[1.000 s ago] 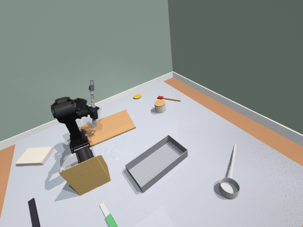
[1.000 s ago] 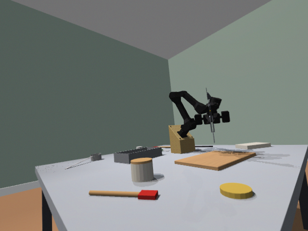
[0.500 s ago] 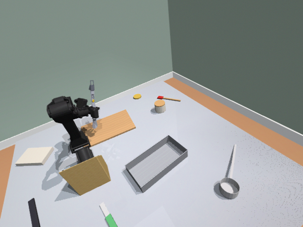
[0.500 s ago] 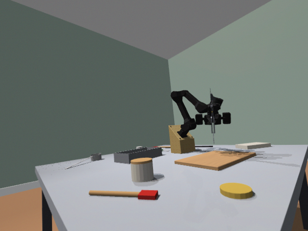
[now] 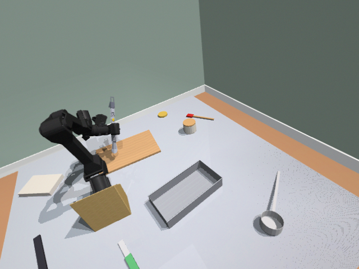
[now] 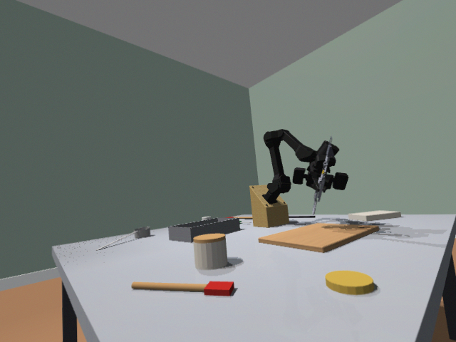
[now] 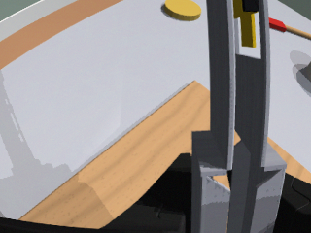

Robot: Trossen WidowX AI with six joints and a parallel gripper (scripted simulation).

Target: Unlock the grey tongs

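Right now my gripper tip is 1 cm past the wooden board, 3 cm to the left of it and 15 cm above it. Round my gripper tip: yellow lock piece 1 cm behind, 1 cm to the left, 6 cm above; lidded canister 41 cm ahead, 9 cm to the right, 12 cm below; yellow disc 33 cm ahead, 21 cm to the left, 14 cm below.
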